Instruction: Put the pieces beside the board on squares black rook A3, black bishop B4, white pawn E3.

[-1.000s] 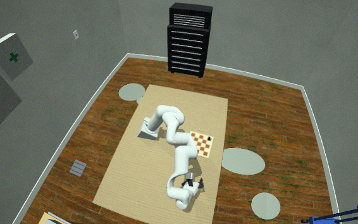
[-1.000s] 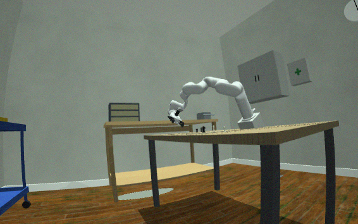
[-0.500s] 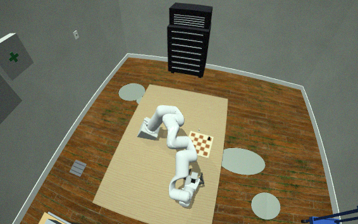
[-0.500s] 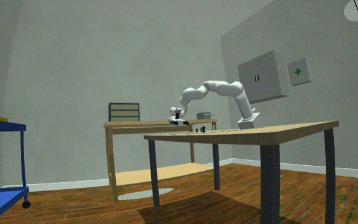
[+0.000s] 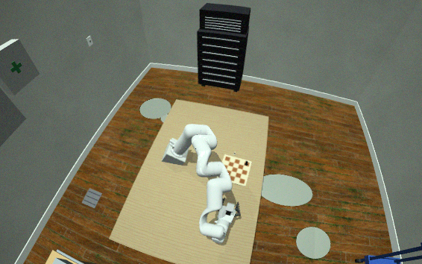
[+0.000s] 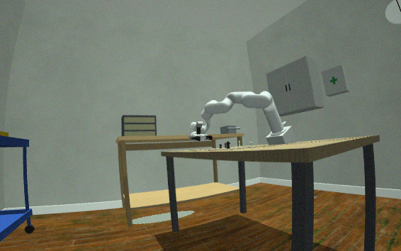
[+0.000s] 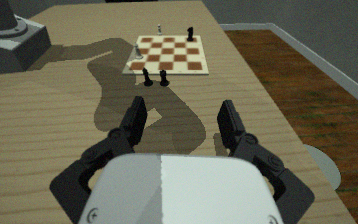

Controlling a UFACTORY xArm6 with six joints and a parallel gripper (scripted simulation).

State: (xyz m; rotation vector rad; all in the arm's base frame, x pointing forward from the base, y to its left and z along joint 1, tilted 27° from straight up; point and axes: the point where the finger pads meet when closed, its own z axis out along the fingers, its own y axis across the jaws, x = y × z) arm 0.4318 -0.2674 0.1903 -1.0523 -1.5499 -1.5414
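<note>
Now: hand 14 cm to the right of the black chess piece, 7 cm above it and 4 cm past it. The rest, counted from my hand: chessboard: 28 cm to the left, 8 cm below, 5 cm behind; white pawn: 42 cm to the left, 9 cm behind, 7 cm below.
</note>
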